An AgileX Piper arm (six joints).
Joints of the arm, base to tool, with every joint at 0 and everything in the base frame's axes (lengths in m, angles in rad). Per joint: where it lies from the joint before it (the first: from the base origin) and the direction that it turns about. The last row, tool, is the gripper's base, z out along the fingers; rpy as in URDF.
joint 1: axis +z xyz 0 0 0.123
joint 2: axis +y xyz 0 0 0
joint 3: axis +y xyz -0.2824 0 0.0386
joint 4: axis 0.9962 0 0.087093 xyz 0.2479 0 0.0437
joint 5: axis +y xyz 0 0 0
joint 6: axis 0.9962 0 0.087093 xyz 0.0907 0 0.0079
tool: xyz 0 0 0 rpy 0 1.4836 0
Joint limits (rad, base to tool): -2.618..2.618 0..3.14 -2.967..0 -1.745..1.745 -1.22..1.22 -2.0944..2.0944
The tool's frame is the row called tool.
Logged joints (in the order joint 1, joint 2, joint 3, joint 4, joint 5, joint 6), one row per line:
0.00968, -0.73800, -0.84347, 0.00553, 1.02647, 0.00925
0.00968, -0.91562, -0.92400, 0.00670, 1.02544, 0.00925
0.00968, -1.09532, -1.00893, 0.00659, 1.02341, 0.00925
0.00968, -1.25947, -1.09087, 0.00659, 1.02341, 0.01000
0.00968, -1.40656, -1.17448, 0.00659, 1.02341, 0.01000
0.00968, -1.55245, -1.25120, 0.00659, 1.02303, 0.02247
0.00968, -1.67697, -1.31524, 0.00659, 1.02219, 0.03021
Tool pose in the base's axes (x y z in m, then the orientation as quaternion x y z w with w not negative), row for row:
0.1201, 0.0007, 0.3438, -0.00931, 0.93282, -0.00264, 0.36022
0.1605, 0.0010, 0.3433, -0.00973, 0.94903, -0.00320, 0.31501
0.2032, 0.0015, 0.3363, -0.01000, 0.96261, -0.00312, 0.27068
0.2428, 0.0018, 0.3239, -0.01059, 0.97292, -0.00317, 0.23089
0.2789, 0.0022, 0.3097, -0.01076, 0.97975, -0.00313, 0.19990
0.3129, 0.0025, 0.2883, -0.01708, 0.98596, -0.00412, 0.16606
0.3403, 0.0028, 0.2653, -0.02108, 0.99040, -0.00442, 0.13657
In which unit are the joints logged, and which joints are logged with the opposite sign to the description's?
The joints are logged in radians. Opposite sign: joint 2, joint 4, joint 6.
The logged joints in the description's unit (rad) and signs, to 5 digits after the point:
0.00968, 0.73800, -0.84347, -0.00553, 1.02647, -0.00925
0.00968, 0.91562, -0.92400, -0.00670, 1.02544, -0.00925
0.00968, 1.09532, -1.00893, -0.00659, 1.02341, -0.00925
0.00968, 1.25947, -1.09087, -0.00659, 1.02341, -0.01000
0.00968, 1.40656, -1.17448, -0.00659, 1.02341, -0.01000
0.00968, 1.55245, -1.25120, -0.00659, 1.02303, -0.02247
0.00968, 1.67697, -1.31524, -0.00659, 1.02219, -0.03021

